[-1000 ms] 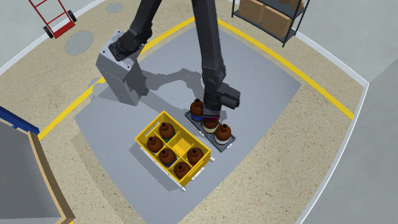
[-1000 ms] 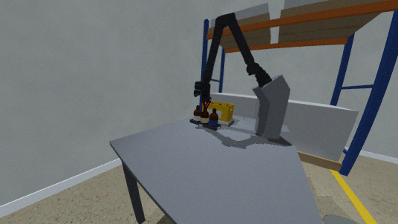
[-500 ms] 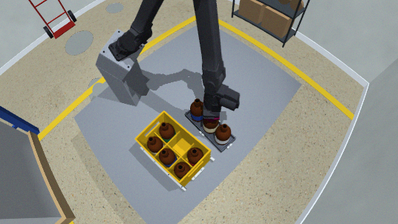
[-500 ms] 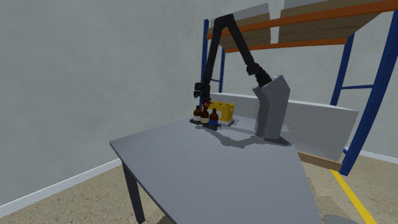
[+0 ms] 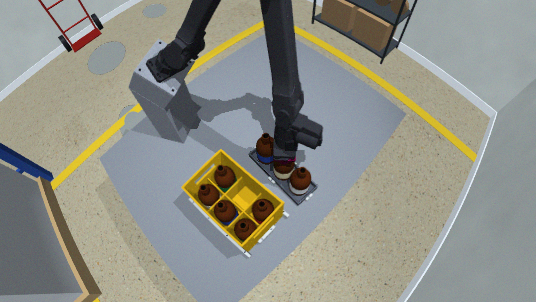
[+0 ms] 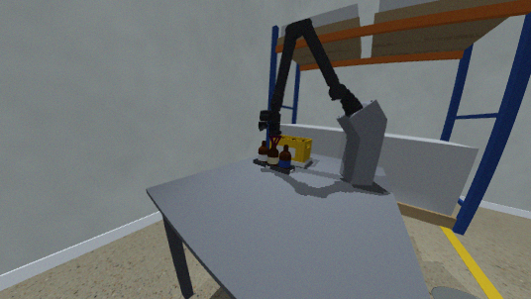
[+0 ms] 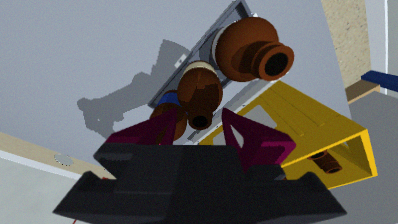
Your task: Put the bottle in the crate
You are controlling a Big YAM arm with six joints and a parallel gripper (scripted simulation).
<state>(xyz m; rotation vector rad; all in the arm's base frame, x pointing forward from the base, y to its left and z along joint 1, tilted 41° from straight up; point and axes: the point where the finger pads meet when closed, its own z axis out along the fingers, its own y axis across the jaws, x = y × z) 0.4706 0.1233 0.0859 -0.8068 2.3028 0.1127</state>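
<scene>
Right now the glass bottle is 60 mm below my hand. Also, from my hand: yellow crate: 220 mm to the right, 60 mm below; then dark tray: 140 mm below.
</scene>
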